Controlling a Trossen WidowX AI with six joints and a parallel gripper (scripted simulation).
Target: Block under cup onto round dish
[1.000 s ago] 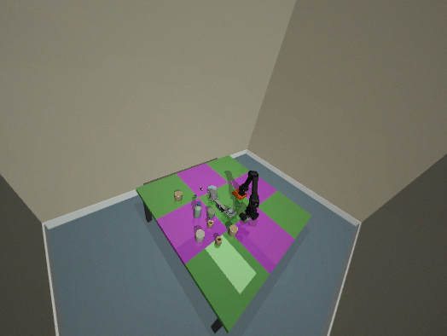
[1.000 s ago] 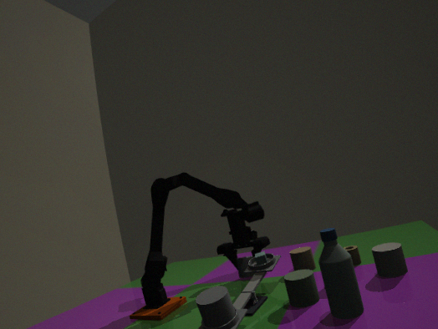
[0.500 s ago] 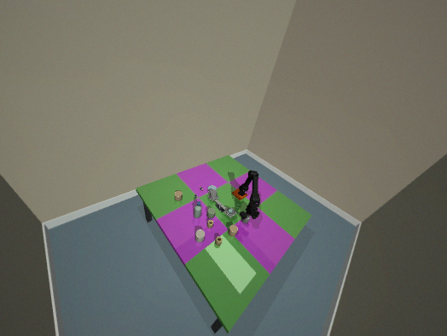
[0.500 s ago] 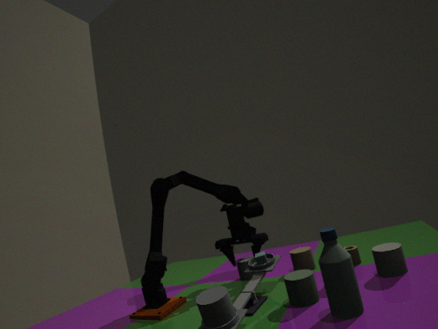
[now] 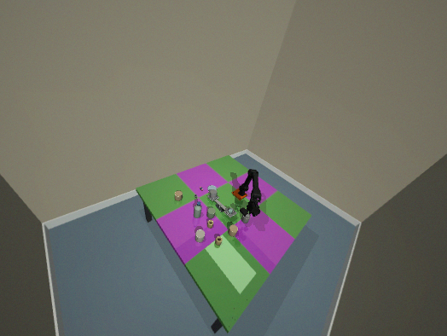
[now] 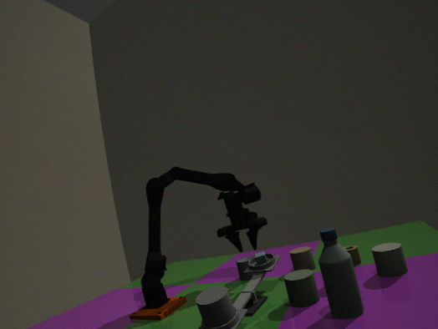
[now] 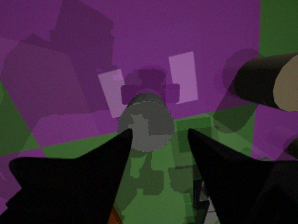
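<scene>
Right now my gripper tip is 12 cm to the left of the light-blue block and 8 cm short of it. Also, from my gripper tip: small balance (25 cm to the right, 7 cm ahead, 5 cm below); then grey cup (40 cm to the right, 6 cm ahead, 3 cm below); then grey-green cylinder (25 cm to the right, 20 cm ahead, 5 cm below).
</scene>
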